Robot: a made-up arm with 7 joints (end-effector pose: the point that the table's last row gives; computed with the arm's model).
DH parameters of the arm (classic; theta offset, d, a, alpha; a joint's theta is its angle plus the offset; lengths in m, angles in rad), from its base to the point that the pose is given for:
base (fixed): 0 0 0 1.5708
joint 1: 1.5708 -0.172 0 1.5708
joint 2: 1.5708 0 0 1.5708
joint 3: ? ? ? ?
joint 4: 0 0 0 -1.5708
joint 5: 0 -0.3 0 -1.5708
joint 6: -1.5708 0 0 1.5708
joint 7: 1.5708 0 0 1.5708
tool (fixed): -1.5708 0 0 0
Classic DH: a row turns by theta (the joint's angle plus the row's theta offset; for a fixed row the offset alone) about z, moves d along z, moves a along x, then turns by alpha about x.
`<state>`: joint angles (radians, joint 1 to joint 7).
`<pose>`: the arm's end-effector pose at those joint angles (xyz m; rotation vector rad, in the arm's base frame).
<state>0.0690 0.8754 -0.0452 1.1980 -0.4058 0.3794 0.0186</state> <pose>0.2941 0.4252 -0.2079 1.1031 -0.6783 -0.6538</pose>
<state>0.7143 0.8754 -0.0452 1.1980 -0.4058 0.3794 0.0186</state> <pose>0.3600 0.4252 0.0108 1.3227 -1.2263 -0.2852</pose>
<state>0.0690 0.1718 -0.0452 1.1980 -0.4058 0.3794 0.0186</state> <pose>0.3017 0.2177 -0.3174 0.4372 -0.8494 -0.4013</pose>
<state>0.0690 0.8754 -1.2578 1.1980 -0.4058 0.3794 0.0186</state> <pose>0.1149 0.2630 -0.4152 0.4344 -0.2376 -1.7108</pose>
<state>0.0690 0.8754 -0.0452 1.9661 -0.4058 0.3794 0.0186</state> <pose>0.2817 0.2526 -0.0643 1.0789 -1.4583 -0.8886</pose>
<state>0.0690 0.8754 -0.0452 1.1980 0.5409 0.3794 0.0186</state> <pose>0.2941 0.4252 -0.2079 0.3945 -0.9291 -0.0118</pose>
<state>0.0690 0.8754 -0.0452 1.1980 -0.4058 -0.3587 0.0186</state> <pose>0.2941 0.4252 -0.2079 0.8512 -1.2970 -1.0870</pose>
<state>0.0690 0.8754 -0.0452 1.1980 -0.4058 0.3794 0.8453</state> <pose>0.2941 0.4252 -0.2079 0.3355 -0.3407 -0.8279</pose>
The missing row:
joint 3: 1.5708 -0.231 0 1.5708
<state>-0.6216 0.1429 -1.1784 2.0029 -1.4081 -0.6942 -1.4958</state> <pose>0.0031 -0.0621 -0.1746 -0.3267 -2.5488 0.4406</pose>
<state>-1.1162 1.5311 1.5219 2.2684 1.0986 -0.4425 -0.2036</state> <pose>0.2097 0.2194 0.0900 -0.1269 -2.4953 -0.7705</pose>
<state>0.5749 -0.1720 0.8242 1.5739 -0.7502 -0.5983 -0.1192</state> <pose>0.3147 0.3496 -0.1111 1.2087 -2.1567 0.2967</pose>
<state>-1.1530 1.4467 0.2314 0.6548 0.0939 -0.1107 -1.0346</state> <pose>0.0571 0.6425 -0.1692 1.9217 -0.4604 -1.0345</pose>
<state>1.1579 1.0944 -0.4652 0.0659 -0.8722 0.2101 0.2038</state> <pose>0.2371 0.6392 -0.0846 1.2657 -0.0539 -0.3553</pose>
